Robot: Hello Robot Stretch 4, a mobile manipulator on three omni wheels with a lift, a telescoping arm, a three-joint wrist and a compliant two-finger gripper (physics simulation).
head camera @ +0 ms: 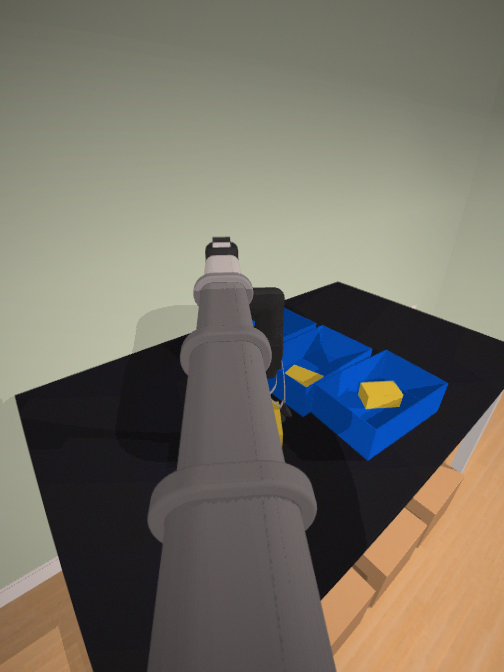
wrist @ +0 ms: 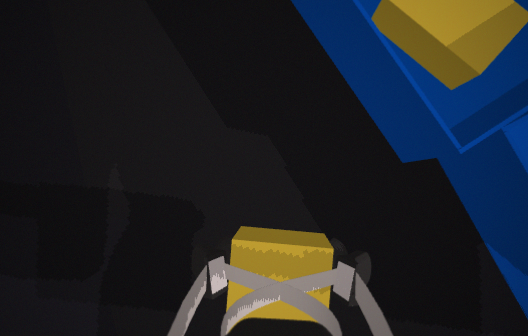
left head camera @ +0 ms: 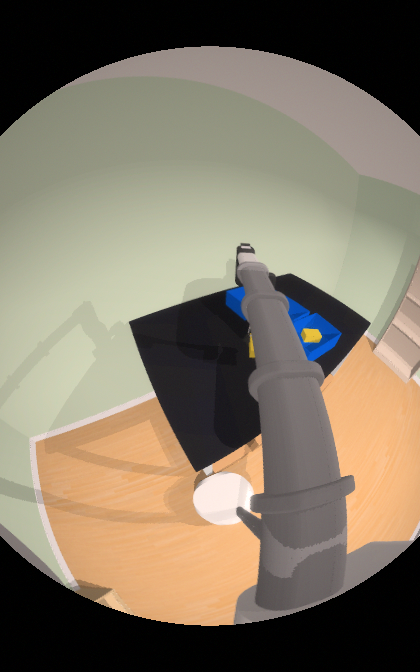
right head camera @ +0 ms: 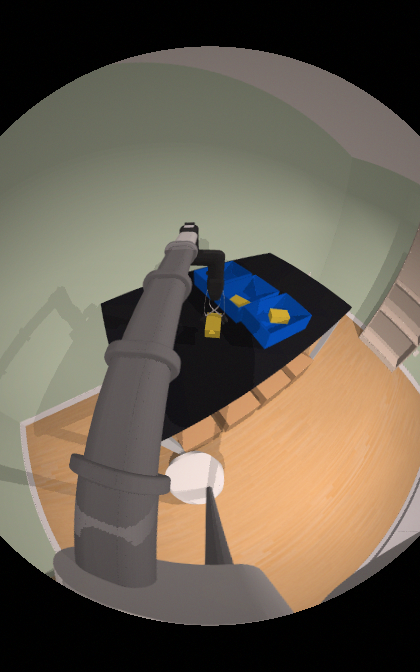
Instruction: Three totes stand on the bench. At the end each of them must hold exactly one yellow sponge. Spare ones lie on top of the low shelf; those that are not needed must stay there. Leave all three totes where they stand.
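Where they show: gripper, fingertip midpoint: (wrist: 280, 256) (right head camera: 213, 322); robot's base, link origin: (left head camera: 222, 497) (right head camera: 195, 476).
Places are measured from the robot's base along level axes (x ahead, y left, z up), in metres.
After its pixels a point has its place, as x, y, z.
My gripper (right head camera: 213, 320) {0.668, -0.088, 0.955} (wrist: 280, 256) {0.668, -0.088, 0.955} is shut on a yellow sponge (head camera: 278, 424) {0.613, -0.108, 0.997} (left head camera: 252, 346) {0.607, -0.061, 0.997} (right head camera: 212, 330) {0.587, -0.084, 0.993} (wrist: 280, 260) {0.676, -0.088, 1.000}, held above the black bench (head camera: 108, 488) {0.562, 0.268, 0.886} (right head camera: 200, 385) {0.397, -0.045, 0.886}, left of the totes. The nearest blue tote (head camera: 368, 439) {0.595, -0.316, 0.947} (right head camera: 267, 340) {0.588, -0.325, 0.939} holds one yellow sponge (head camera: 379, 396) {0.754, -0.415, 0.932} (left head camera: 311, 335) {0.758, -0.420, 0.932} (right head camera: 279, 316) {0.757, -0.426, 0.932}. The middle tote (head camera: 295, 398) {0.771, -0.183, 0.930} (right head camera: 231, 311) {0.779, -0.178, 0.929} holds another (head camera: 303, 375) {0.865, -0.226, 0.934} (right head camera: 240, 301) {0.857, -0.230, 0.934} (wrist: 450, 30) {0.847, -0.222, 0.934}. The farthest tote (left head camera: 235, 301) {1.007, -0.016, 0.961} (right head camera: 201, 281) {1.009, -0.014, 0.956} is partly hidden by the arm and wrist; no sponge shows in its visible part. The low shelf's spare sponges do not show.
Several brown boxes (head camera: 393, 548) {0.677, -0.589, 0.242} (right head camera: 240, 410) {0.500, -0.313, 0.242} stand below the bench's front edge. A round white object (left head camera: 223, 498) {0.001, 0.003, 0.187} (right head camera: 194, 478) {-0.004, -0.002, 0.187} is near the bench's front corner. A beige shelf unit (left head camera: 390, 352) {1.393, -2.643, 0.072} (right head camera: 376, 338) {1.408, -2.631, 0.073} stands at the right. A wall is behind the bench.
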